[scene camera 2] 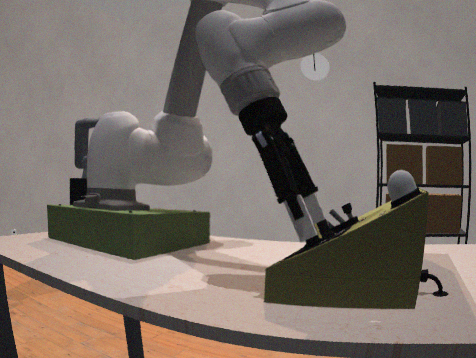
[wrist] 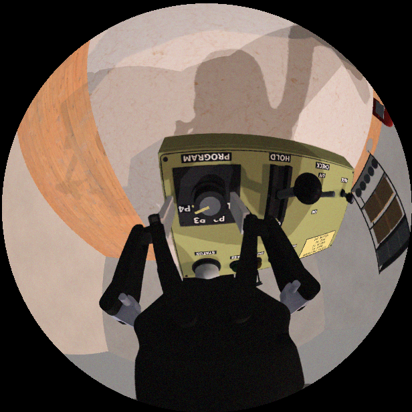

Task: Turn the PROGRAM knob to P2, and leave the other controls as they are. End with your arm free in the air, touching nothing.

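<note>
The PROGRAM knob is a black round knob with a grey cap, on the sloped face of the green control box. In the wrist view the labels are upside down, and the knob's yellow line points down-left, between P4 and P3. My gripper is partly open. Its two pale fingers stand on either side of the knob, low over the panel, with gaps to the knob in the wrist view. Whether a fingertip touches the panel is hard to tell.
The HOLD lever's black ball stands beside the right finger in the wrist view. Small toggles and the white STATUS dome rise from the panel. A shelf rack stands behind, and a cable leaves the box's back.
</note>
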